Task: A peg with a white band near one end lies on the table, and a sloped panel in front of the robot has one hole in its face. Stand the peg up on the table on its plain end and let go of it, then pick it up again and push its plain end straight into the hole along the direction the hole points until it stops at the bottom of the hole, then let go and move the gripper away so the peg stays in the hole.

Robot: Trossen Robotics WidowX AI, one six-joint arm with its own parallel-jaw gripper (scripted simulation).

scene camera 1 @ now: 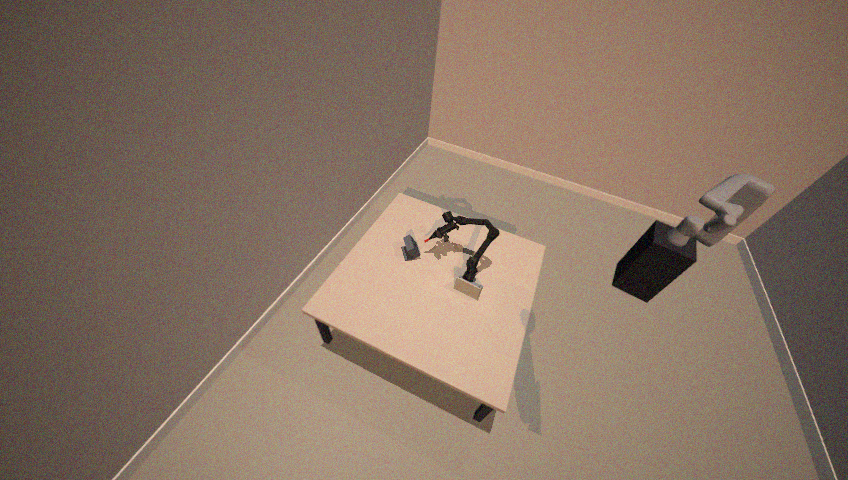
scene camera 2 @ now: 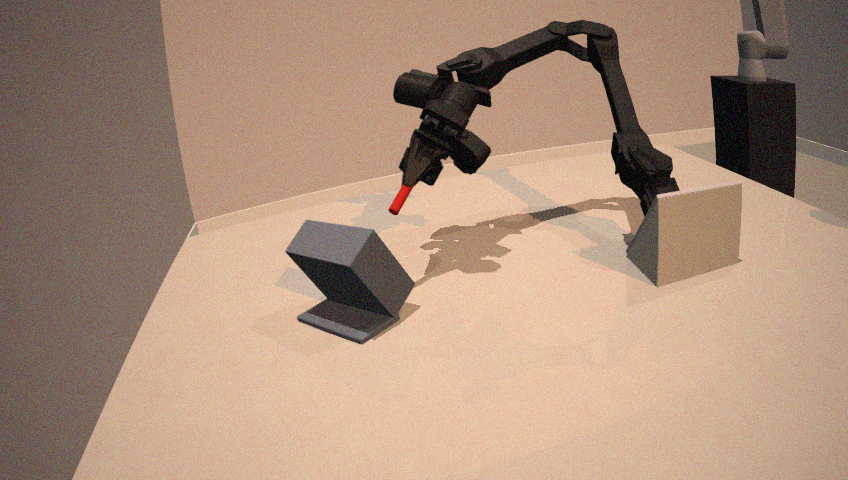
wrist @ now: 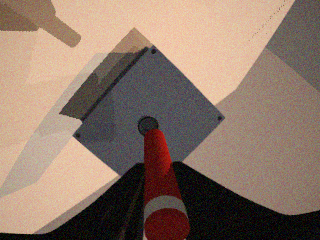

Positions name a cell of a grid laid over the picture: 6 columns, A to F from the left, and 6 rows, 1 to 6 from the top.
Labels:
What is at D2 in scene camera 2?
My gripper.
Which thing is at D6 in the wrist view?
My gripper.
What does my gripper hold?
A red peg.

